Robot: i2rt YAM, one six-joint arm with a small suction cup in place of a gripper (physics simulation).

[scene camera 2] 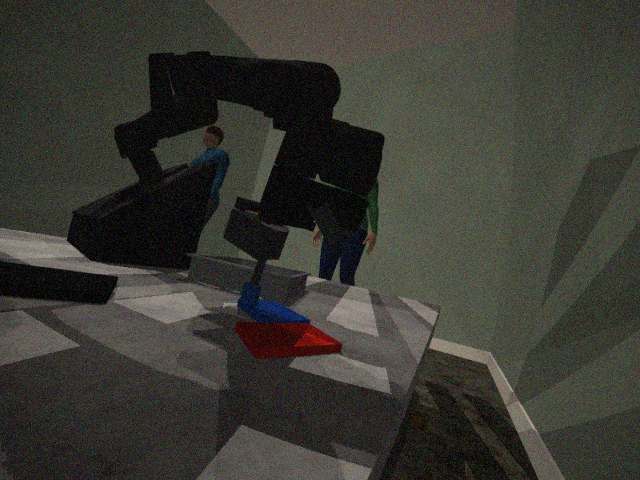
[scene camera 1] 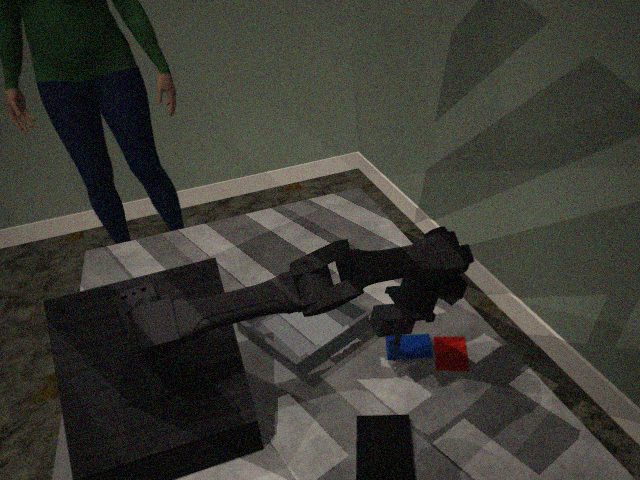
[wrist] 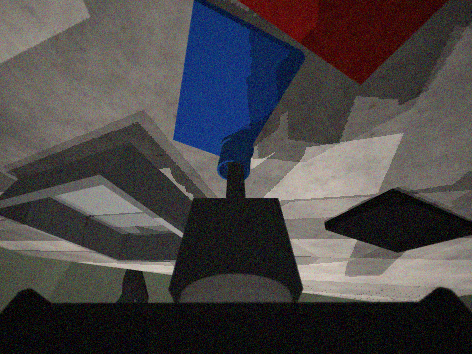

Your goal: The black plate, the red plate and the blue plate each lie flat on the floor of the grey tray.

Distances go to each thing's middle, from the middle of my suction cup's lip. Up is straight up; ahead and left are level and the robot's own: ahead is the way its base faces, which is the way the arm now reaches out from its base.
I see the blue plate (scene camera 2: 267,311) 40 mm ahead of my suction cup, 10 mm to the left of it and 20 mm below it. Also, from my suction cup: black plate (scene camera 1: 381,439): 140 mm behind, 200 mm to the right, 20 mm below; then red plate (scene camera 2: 264,340): 100 mm ahead, 60 mm to the right, 20 mm below.
